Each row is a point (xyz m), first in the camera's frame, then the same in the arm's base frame.
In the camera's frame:
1: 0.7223 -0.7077 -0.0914
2: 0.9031 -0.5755 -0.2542
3: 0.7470 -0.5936 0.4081
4: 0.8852 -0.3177 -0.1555
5: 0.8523 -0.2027 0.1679
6: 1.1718 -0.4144 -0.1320
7: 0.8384 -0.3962 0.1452
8: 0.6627 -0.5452 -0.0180
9: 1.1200 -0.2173 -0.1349
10: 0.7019 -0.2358 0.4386
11: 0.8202 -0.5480 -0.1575
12: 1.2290 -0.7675 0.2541
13: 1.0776 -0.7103 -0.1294
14: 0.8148 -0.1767 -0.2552
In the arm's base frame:
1: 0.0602 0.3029 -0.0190
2: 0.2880 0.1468 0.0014
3: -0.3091 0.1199 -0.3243
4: 0.1776 -0.1052 0.0297
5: -0.0975 -0.2483 -0.1212
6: 0.3568 -0.1012 -0.2151
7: -0.0710 -0.0580 -0.1567
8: -0.0494 0.1568 0.0253
9: 0.3062 -0.2720 -0.1162
10: -0.3958 -0.2095 -0.2019
11: 0.1586 0.1320 0.0050
12: 0.1385 0.1637 -0.6141
13: 0.3215 0.2061 -0.2427
14: 0.1928 -0.2044 0.1869

